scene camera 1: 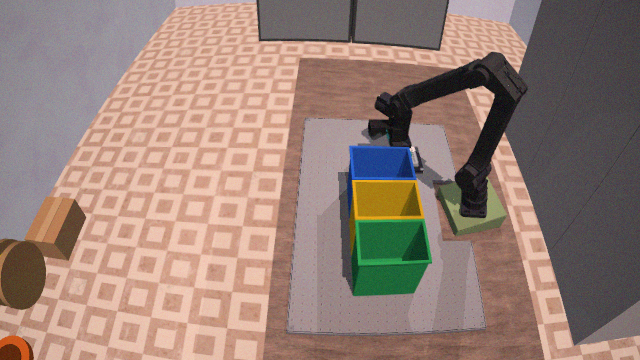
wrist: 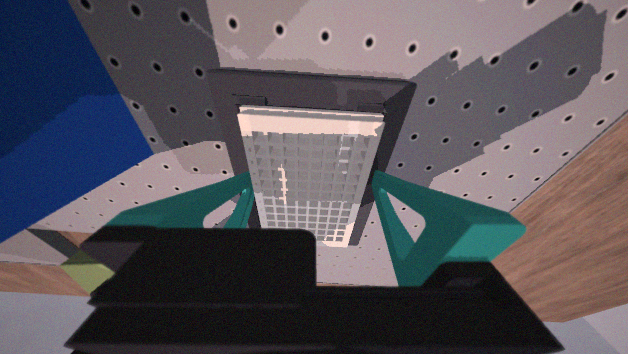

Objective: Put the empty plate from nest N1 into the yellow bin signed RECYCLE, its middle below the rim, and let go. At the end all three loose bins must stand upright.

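Frame: origin at the arm's base, x back, y right, z up, level; centimetres.
Seen in the pictures: gripper, fingertip midpoint: [wrist: 314, 177]; arm's base at its link origin: [scene camera 1: 473, 202].
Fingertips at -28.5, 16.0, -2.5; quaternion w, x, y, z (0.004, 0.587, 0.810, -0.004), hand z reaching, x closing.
Note:
Pixels of each thing's middle, then the offset from my fingertips to it, as dx, dy, dz. Level surfaces: height alone.
- dark nest at the middle of its body: [wrist: 308, 185] +1.3, -0.1, -0.5
- plate at the middle of its body: [wrist: 308, 193] [scene camera 1: 398, 156] +1.3, -0.1, +0.7
- yellow bin at the middle of its body: [scene camera 1: 383, 219] -0.6, -33.8, +7.8
- blue bin at the middle of its body: [scene camera 1: 378, 183] -3.9, -21.0, +7.8
- green bin at the middle of its body: [scene camera 1: 387, 260] +2.8, -46.7, +7.8
- grey perforated board at its surface level: dz -1.2
- brown wooden surface at its surface level: dz -2.5
A white plate with a grid of square wells [wrist: 307, 170] sits in a dark nest [wrist: 300, 87]; in the scene view a small part of the plate [scene camera 1: 414, 157] shows behind the blue bin. My gripper [wrist: 314, 177] is open, with one teal fingertip at each long side of the plate and nothing held. In the scene view its fingertips are hidden. The yellow bin [scene camera 1: 387, 200] stands upright between the blue bin [scene camera 1: 382, 164] [wrist: 60, 120] and the green bin [scene camera 1: 390, 275], which also stand upright. The signs on the bins cannot be read here.
The bins stand in a row, close together, on a grey perforated board [scene camera 1: 320, 310] [wrist: 350, 15]. The blue bin is the nearest bin to my gripper. My arm's base stands on a green block [scene camera 1: 452, 220] to the right of the bins. A brown wooden surface [scene camera 1: 330, 85] surrounds the board.

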